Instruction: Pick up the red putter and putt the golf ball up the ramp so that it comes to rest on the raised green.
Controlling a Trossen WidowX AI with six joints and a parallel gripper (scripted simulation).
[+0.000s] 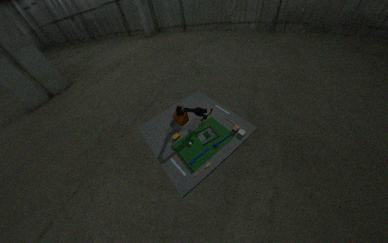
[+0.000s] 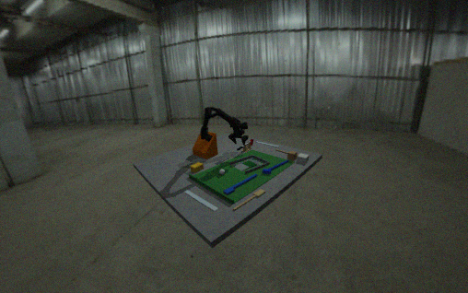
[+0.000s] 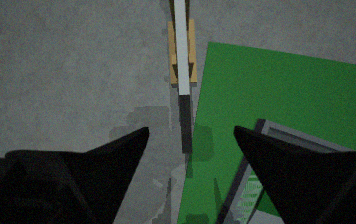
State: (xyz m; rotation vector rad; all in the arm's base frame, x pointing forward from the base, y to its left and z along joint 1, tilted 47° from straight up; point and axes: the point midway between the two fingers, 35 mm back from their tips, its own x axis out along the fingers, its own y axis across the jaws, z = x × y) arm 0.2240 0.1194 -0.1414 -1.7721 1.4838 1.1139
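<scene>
The yellow block lies 460 mm to the right of my gripper tip, 80 mm below it and 30 mm behind it. Round my gripper tip: green mat: 260 mm ahead, 200 mm to the right, 100 mm below; then white golf ball: 370 mm to the right, 190 mm ahead, 70 mm below.
</scene>
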